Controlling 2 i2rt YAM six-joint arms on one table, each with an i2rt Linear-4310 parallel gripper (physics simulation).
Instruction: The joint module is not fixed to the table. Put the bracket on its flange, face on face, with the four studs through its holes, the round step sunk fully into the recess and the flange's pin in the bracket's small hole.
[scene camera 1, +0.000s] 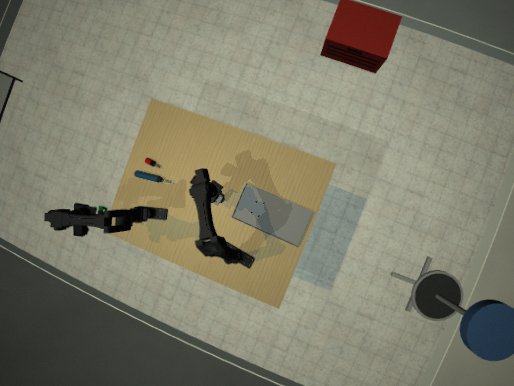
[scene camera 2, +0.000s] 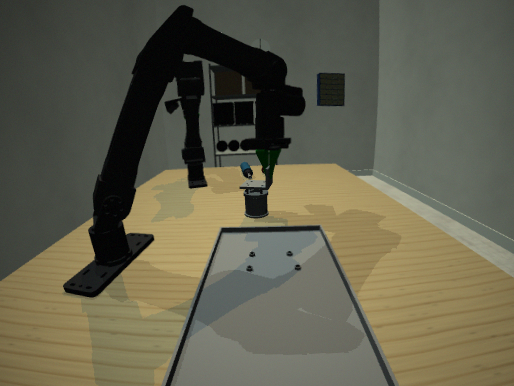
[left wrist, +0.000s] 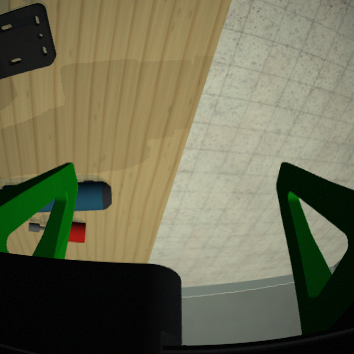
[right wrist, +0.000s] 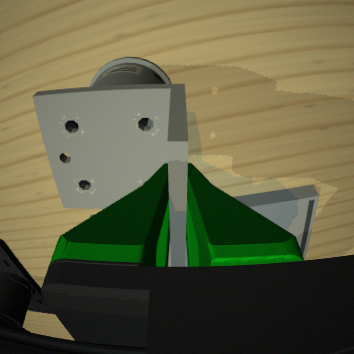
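Pixels of known places: left gripper, fingertip midpoint: (scene camera 1: 98, 207) (left wrist: 176, 173); right gripper, fingertip midpoint: (scene camera 1: 218, 192) (scene camera 2: 269, 178) (right wrist: 177, 174); left arm's base at its link origin: (scene camera 1: 152, 212) (scene camera 2: 196, 181); right arm's base at its link origin: (scene camera 1: 237, 254) (scene camera 2: 115, 261) (right wrist: 16, 278).
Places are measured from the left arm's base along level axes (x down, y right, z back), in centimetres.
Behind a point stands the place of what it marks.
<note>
My right gripper (right wrist: 177, 174) @[x -9.3, y 43.3, z -16.1 cm] is shut on the upright wall of the grey L-shaped bracket (right wrist: 109, 140) @[x -8.0, y 40.8, z -13.8 cm]. The bracket's flat plate lies level over the dark round joint module (right wrist: 130, 71) @[x -2.5, y 39.7, z -14.8 cm], which shows only at the plate's far edge. Three stud holes and the small hole show in the plate. In scene camera 2 the plate (scene camera 2: 253, 184) @[x -8.1, y 42.3, z -12.3 cm] sits right at the top of the module (scene camera 2: 255, 203) @[x -3.9, y 44.5, z -12.0 cm]; I cannot tell whether the faces touch. My left gripper (left wrist: 176, 173) @[x -20.8, y -19.4, z -2.3 cm] (scene camera 1: 79, 220) is open and empty, out past the table's edge over the floor.
A grey tray (scene camera 2: 278, 306) @[x -0.4, y 75.2, z -5.8 cm] with several small nuts (scene camera 2: 272, 260) @[x -0.4, y 64.3, z -9.0 cm] lies in front of the module. A blue screwdriver (scene camera 1: 150, 177) @[x -4.0, y -0.6, z -21.5 cm] and a red one (scene camera 1: 152, 162) @[x -3.1, y -0.8, z -30.7 cm] lie at the table's far side. The right arm's base plate (scene camera 2: 106, 264) @[x -1.4, y 58.5, z 20.1 cm] stands beside the tray.
</note>
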